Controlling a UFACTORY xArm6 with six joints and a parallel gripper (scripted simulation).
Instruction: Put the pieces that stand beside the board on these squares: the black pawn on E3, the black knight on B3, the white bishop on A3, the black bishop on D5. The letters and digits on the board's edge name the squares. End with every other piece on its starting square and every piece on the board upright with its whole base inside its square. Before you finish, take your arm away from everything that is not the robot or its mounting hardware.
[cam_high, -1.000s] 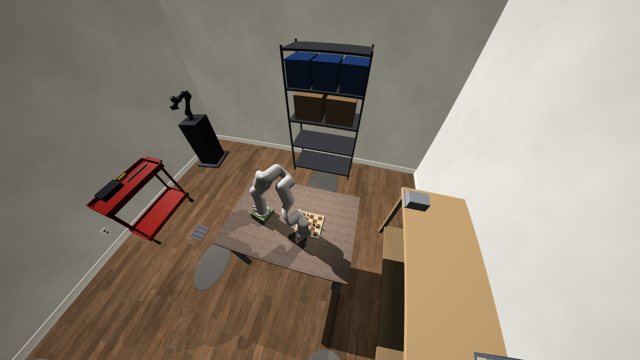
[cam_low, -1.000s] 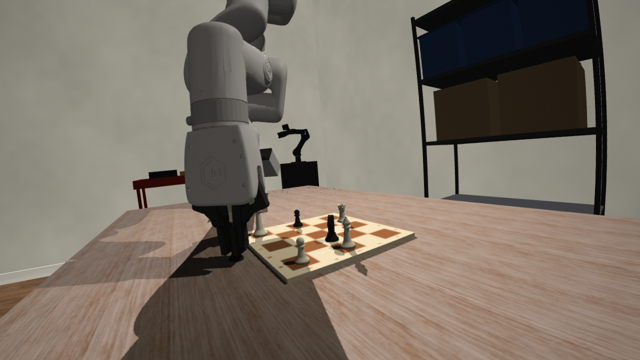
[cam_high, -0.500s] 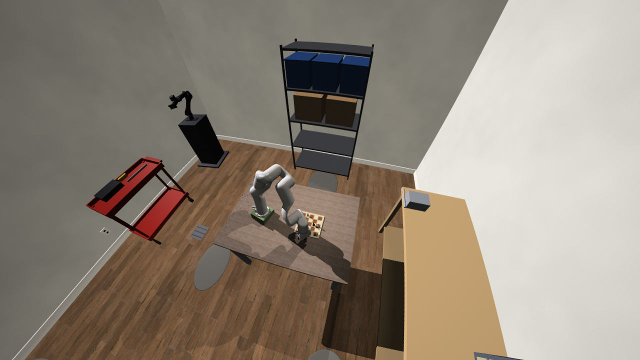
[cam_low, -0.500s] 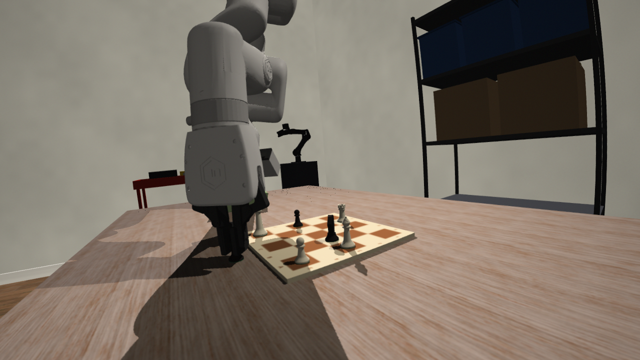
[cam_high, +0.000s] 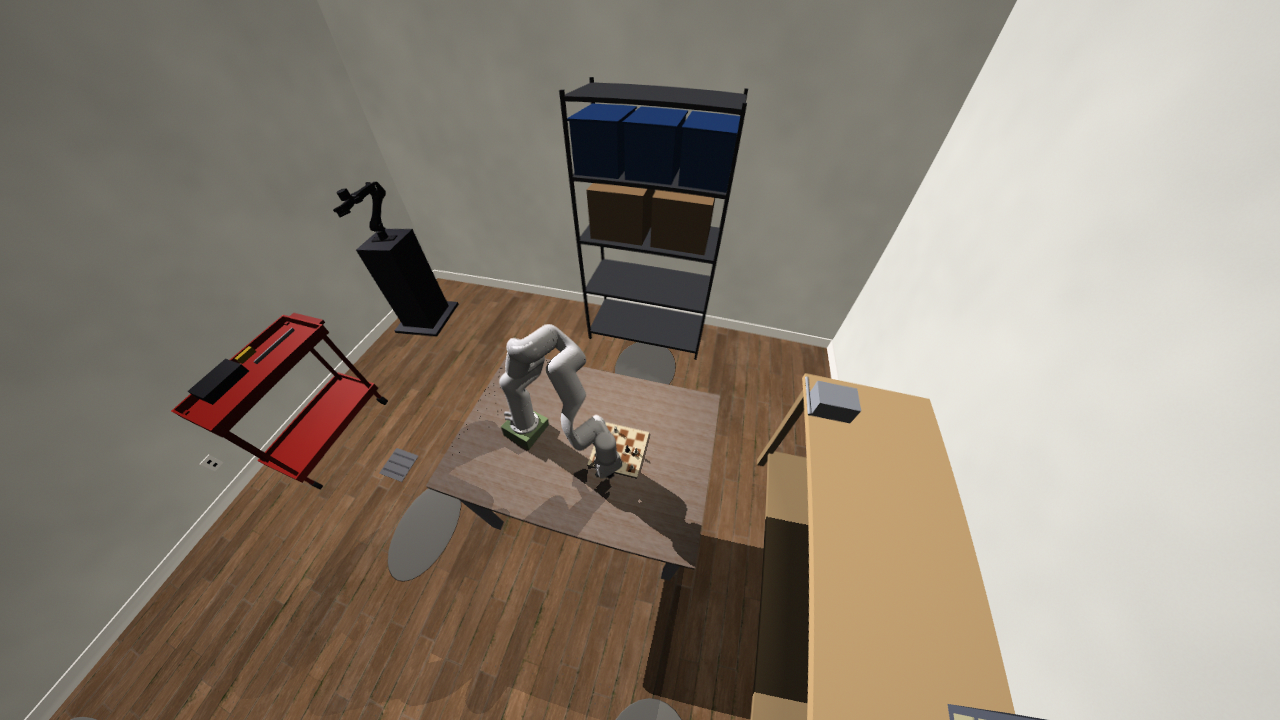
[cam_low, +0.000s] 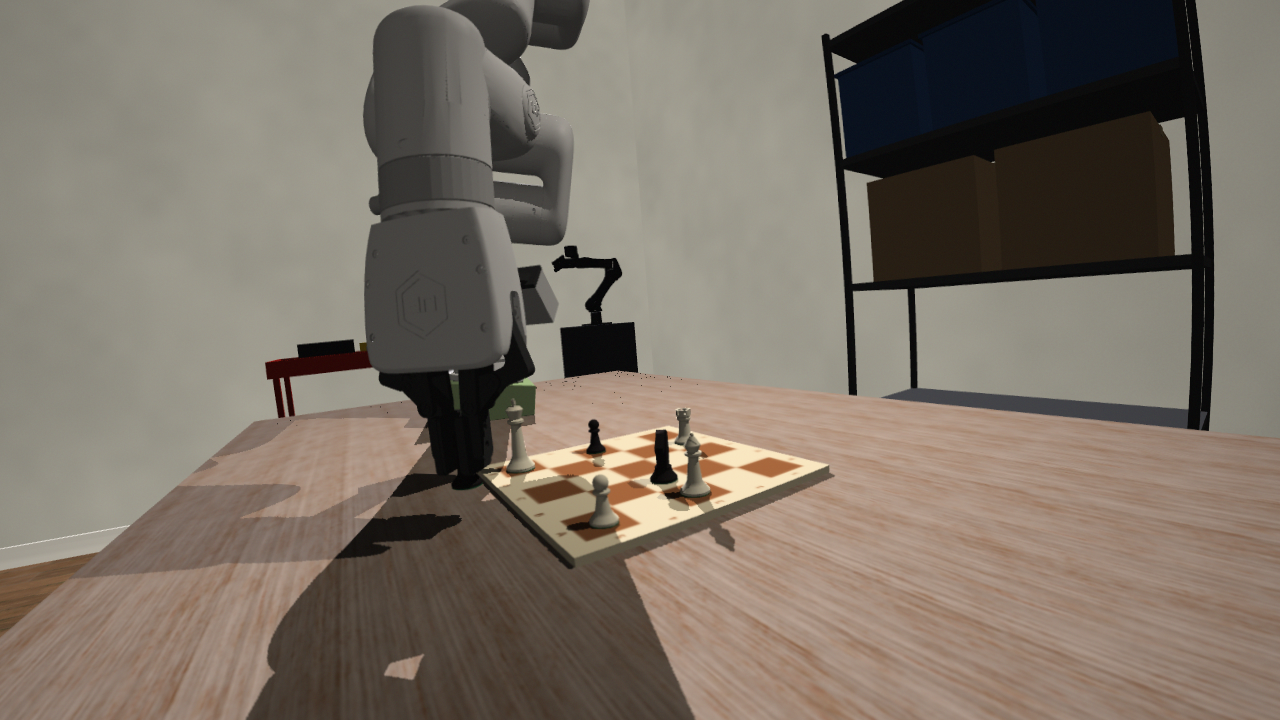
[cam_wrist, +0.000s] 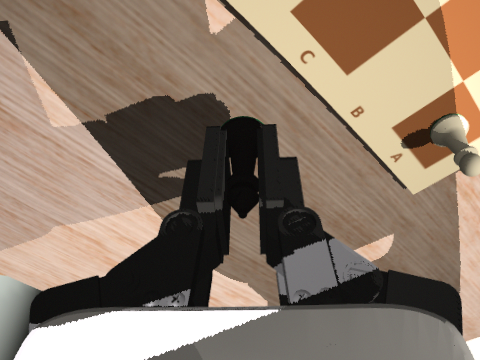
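My gripper is now 7 cm past the tall white piece, 7 cm to the right of it and 2 cm above it. Also, from my hand: black knight 1 cm below; white pawn 9 cm ahead, 5 cm to the left, 4 cm below; tall black piece 6 cm ahead, 13 cm to the left, 4 cm below.
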